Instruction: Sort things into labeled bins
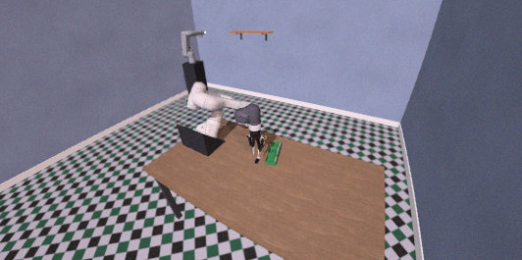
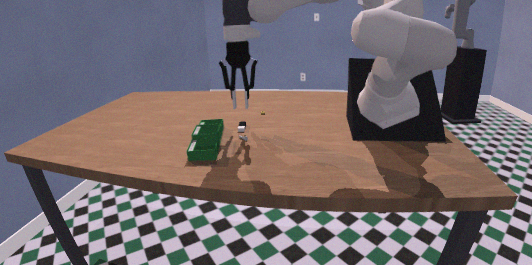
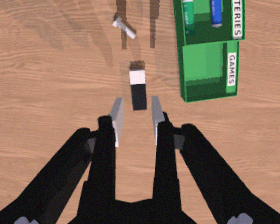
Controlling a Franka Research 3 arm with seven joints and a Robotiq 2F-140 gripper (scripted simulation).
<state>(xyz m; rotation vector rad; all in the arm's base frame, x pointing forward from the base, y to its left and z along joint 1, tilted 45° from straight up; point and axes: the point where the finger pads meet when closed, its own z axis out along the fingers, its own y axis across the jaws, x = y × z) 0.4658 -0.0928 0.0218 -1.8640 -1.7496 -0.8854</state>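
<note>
The black-and-white block is 100 mm below my hand and 10 mm to the left of it. The rest, counted from my hand: grey piece: 100 mm to the left, 100 mm below, 20 mm behind; then joined green bins: 120 mm to the left, 100 mm ahead, 90 mm below; then green cylinder: 110 mm to the left, 90 mm below, 80 mm ahead.
</note>
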